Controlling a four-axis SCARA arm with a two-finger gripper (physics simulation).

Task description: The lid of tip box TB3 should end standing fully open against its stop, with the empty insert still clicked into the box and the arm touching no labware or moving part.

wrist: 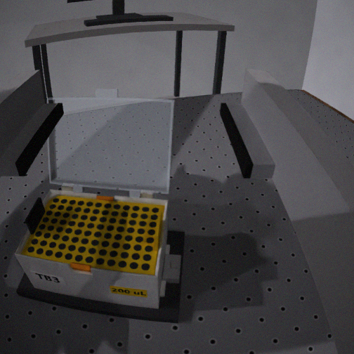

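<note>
The white tip box TB3 [95, 286] stands at the lower left on a dark base. Its yellow insert [100, 234] has rows of empty dark holes and lies level within the rim, an orange clip [81, 267] at the front and another orange clip [105, 198] at the back. The clear lid [112, 145] stands up from the rear hinges, roughly upright; contact with its stop cannot be made out. My gripper [139, 87] is shut, its black-padded fingers standing with a wide gap and nothing held. The left finger overlaps the lid's left edge in view; contact cannot be judged.
The dark base [170, 311] extends past the box's right side, where a grey block [172, 267] sits. A black tab [35, 215] stands at the box's left. A desk [135, 24] with dark legs stands behind. The floor [225, 310] is perforated.
</note>
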